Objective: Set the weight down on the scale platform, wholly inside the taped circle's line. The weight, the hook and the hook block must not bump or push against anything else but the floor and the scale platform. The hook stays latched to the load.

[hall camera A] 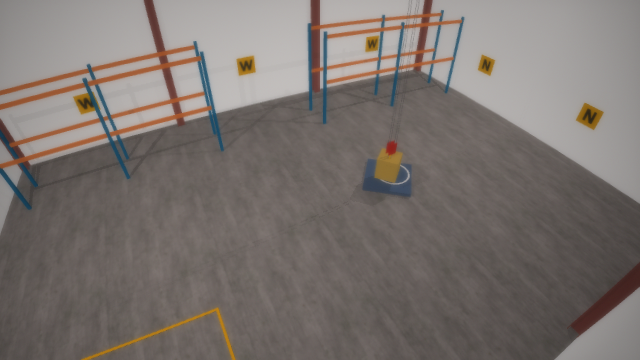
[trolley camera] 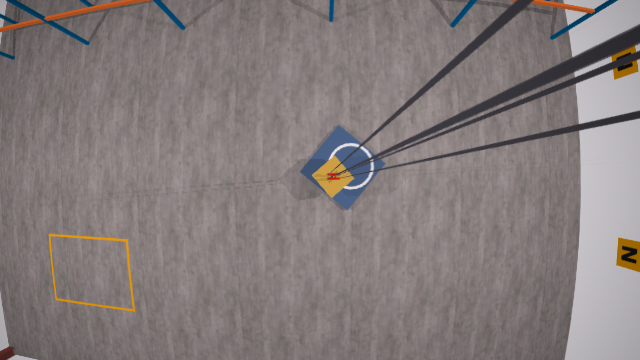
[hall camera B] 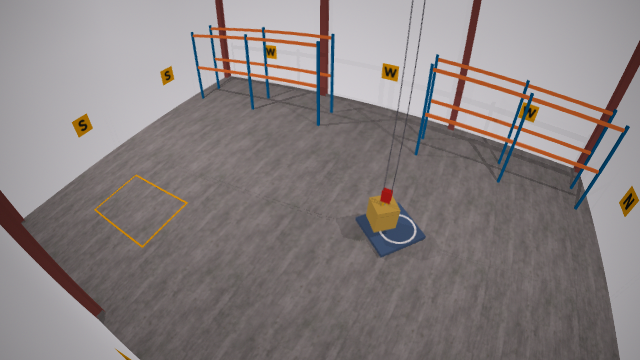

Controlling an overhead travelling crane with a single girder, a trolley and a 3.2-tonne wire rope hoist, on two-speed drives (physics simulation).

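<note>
The yellow weight [hall camera A: 387, 169] [hall camera B: 383, 216] [trolley camera: 331, 189] hangs upright over the blue scale platform [hall camera A: 370, 170] [hall camera B: 382, 248] [trolley camera: 340, 135]. Its shadow falls on the platform's left corner and the floor beside it. In the trolley view it covers the lower left part of the white taped circle [hall camera A: 409, 175] [hall camera B: 416, 230] [trolley camera: 351, 188] and reaches past the line to the platform's lower left edge. My hook, under the red hook block [hall camera A: 391, 148] [hall camera B: 386, 195] [trolley camera: 333, 176], is at the weight's top and holds it; the latch is too small to see.
Blue and orange racks stand along the W wall, one [hall camera A: 212, 100] [hall camera B: 420, 135] and another [hall camera A: 325, 77] [hall camera B: 318, 82], both well apart from the weight. An orange outlined rectangle [hall camera A: 150, 334] [hall camera B: 165, 224] [trolley camera: 131, 275] lies on the floor far from the platform.
</note>
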